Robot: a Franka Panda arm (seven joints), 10 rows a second.
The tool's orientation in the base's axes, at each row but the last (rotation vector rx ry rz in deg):
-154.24, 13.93, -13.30
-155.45, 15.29, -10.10
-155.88, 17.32, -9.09
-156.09, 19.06, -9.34
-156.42, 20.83, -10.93
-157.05, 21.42, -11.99
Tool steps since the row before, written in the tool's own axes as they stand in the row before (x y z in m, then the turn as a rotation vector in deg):
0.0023, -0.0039, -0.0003, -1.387, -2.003, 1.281
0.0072, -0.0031, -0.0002, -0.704, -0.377, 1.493
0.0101, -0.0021, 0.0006, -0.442, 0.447, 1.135
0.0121, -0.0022, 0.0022, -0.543, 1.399, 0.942
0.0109, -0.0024, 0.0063, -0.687, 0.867, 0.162
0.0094, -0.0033, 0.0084, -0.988, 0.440, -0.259
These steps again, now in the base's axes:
0.0027, 0.0029, 0.0022, -0.822, 2.586, -0.465
0.0075, 0.0012, 0.0021, -0.384, 1.061, -1.263
0.0103, -0.0002, 0.0010, -0.339, 0.126, -1.246
0.0125, -0.0003, -0.0003, -0.665, -0.772, -1.450
0.0121, 0.0013, -0.0040, -0.824, -0.529, -0.540
0.0113, 0.0031, -0.0056, -1.094, -0.201, -0.020

